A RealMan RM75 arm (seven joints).
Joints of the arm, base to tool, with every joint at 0 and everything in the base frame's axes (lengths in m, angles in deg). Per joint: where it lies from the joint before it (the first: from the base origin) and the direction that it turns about. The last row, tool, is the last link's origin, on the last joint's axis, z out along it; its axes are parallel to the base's.
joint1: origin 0.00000 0.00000 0.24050 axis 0 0 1
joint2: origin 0.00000 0.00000 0.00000 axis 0 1 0
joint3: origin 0.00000 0.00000 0.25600 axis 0 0 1
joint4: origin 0.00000 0.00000 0.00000 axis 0 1 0
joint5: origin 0.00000 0.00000 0.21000 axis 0 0 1
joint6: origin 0.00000 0.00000 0.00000 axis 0 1 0
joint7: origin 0.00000 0.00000 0.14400 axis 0 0 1
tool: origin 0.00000 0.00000 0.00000
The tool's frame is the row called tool.
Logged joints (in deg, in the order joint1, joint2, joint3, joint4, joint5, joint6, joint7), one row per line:
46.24 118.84 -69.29 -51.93 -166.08 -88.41 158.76
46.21 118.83 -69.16 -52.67 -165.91 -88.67 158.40
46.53 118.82 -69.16 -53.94 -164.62 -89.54 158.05
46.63 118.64 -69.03 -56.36 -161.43 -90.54 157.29
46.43 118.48 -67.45 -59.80 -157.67 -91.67 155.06
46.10 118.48 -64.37 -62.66 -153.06 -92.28 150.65
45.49 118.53 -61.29 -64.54 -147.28 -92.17 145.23
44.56 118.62 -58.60 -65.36 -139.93 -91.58 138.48
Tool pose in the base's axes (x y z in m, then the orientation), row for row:
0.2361 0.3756 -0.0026 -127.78 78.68 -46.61
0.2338 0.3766 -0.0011 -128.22 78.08 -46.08
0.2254 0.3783 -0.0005 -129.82 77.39 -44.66
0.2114 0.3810 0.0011 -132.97 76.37 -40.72
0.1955 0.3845 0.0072 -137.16 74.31 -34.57
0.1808 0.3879 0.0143 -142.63 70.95 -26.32
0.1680 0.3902 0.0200 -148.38 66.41 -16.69
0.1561 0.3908 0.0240 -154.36 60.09 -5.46
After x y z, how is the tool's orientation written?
As a rotation vector, in degrees.
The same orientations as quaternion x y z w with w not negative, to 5 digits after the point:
-0.79706 0.49079 -0.29074 0.19823
-0.80016 0.48726 -0.28756 0.19906
-0.80805 0.48171 -0.27798 0.19426
-0.82361 0.47303 -0.25222 0.18519
-0.84510 0.45785 -0.21300 0.17553
-0.87183 0.43368 -0.16088 0.16107
-0.89849 0.40213 -0.10106 0.14420
-0.92417 0.35976 -0.03269 0.12418

